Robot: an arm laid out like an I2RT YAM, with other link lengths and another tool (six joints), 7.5 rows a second.
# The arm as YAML. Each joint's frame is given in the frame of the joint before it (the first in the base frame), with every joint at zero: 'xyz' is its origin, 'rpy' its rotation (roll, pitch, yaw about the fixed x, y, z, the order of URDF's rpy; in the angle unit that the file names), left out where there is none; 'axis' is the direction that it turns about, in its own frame. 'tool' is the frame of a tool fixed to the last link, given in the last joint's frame.
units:
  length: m
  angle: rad
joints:
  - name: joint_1
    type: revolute
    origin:
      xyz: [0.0, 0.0, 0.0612]
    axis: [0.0, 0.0, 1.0]
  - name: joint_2
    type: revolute
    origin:
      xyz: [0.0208, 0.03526, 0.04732]
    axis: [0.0, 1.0, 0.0]
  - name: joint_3
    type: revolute
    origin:
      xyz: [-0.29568, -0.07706, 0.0]
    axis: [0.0, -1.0, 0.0]
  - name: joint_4
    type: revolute
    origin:
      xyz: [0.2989, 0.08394, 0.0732]
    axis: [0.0, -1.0, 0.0]
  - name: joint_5
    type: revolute
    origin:
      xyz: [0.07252, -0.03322, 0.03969]
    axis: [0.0, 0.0, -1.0]
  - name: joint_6
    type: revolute
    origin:
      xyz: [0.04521, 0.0, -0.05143]
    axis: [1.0, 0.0, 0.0]
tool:
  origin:
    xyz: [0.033, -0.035, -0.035]
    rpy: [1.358, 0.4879, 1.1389]
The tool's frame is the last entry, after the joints.
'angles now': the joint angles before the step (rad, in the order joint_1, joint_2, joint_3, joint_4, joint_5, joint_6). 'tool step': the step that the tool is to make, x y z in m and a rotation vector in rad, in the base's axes. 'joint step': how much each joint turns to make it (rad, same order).
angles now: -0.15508, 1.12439, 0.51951, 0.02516, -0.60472, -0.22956
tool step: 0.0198, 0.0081, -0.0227, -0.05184, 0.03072, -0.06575
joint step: 0.07412, 0.13632, 0.00911, 0.12095, 0.14712, 0.03586
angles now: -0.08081, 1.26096, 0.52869, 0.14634, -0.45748, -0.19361
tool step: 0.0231, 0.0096, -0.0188, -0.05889, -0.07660, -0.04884
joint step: 0.06603, 0.13387, -0.01367, 0.23208, 0.12678, 0.01316
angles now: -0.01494, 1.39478, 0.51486, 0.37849, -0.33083, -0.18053
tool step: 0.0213, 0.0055, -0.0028, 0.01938, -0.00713, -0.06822
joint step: 0.02974, 0.09268, 0.05981, 0.05900, 0.07744, 0.06585
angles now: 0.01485, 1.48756, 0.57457, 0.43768, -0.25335, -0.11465
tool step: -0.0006, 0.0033, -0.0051, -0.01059, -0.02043, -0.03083
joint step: 0.02016, 0.01636, -0.01869, 0.05820, 0.05057, 0.01322
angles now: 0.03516, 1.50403, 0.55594, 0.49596, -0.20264, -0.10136
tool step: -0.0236, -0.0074, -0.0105, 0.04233, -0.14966, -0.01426
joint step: -0.02995, -0.03579, -0.16685, 0.28838, -0.02886, 0.03160
